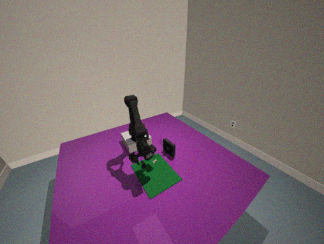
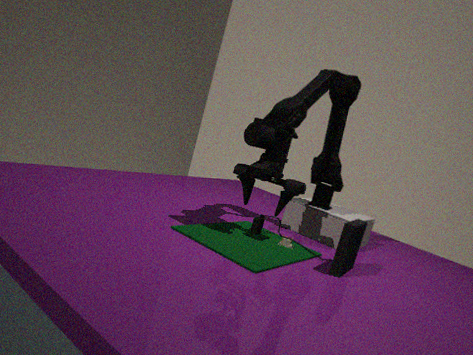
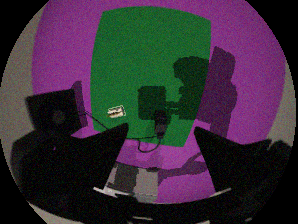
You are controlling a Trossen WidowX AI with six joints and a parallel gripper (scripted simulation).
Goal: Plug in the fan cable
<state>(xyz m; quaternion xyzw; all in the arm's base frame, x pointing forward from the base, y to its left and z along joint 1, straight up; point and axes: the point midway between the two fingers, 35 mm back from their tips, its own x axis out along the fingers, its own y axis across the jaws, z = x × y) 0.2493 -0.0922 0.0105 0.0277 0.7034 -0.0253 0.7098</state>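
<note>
Right now the dark plug is 10 mm behind my gripper tip and 40 mm below it. Round my gripper tip: black fan: 10 mm ahead, 230 mm to the left, 10 mm below; then header: 90 mm to the left, 70 mm below; then green board: 80 mm ahead, 30 mm to the left, 80 mm below.
</note>
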